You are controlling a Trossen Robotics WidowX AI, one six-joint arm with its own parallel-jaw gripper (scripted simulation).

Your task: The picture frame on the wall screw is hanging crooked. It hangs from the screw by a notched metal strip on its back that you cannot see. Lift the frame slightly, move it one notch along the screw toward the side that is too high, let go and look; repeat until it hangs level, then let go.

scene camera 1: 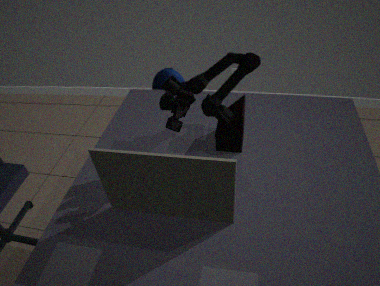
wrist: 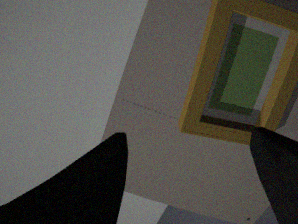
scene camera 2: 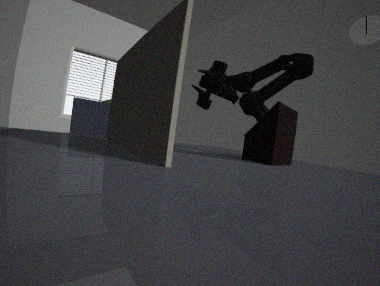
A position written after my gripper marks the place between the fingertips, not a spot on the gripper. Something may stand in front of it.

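Observation:
My gripper is visible to me in scene camera 2 [scene camera 2: 195, 77], in scene camera 1 [scene camera 1: 174, 124] and in the wrist view [wrist: 189, 140]. I also see a picture frame [wrist: 237, 82], along with a wall panel [wrist: 166, 165]. Scene camera 1 does not show the picture frame, hidden by the wall panel, and scene camera 2 misses the frame too, since it is hidden there by the panel.

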